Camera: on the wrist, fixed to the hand. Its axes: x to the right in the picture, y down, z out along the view.
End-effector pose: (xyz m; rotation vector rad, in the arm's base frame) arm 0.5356 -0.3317 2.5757 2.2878 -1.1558 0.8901
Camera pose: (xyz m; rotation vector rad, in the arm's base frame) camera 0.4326 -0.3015 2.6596 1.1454 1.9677 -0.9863
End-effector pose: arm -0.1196 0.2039 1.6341 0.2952 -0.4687 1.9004
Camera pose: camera -0.1858 0.2288 1.5177 0.5847 -0.0747 -1.2602
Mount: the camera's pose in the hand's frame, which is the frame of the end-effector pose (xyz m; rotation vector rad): -0.0036 0.0747 -0.1139 0.2832 0.4871 3.0823
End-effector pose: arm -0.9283 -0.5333 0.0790 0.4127 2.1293 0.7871
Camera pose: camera -1.0138 -0.5239 0.1847 -2.0235 0.1637 -0.8625
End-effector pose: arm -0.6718 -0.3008 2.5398 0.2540 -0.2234 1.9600
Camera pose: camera -0.7477 -0.3020 2.4266 0.3669 -0.1149 -1.2086
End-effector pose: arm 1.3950 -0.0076 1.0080 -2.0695 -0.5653 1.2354
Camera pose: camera 1.4967 -0.0974 0.9953 0.6692 -2.2446 -0.5682
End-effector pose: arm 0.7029 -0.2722 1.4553 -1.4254 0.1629 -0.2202
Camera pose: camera 0.6758 -0.3709 1.3654 0.4421 2.1514 1.8029
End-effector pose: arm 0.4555 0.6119 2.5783 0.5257 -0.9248 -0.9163
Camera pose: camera 0.5844 0.6556 2.5717 -0.6957 -0.3910 2.0299
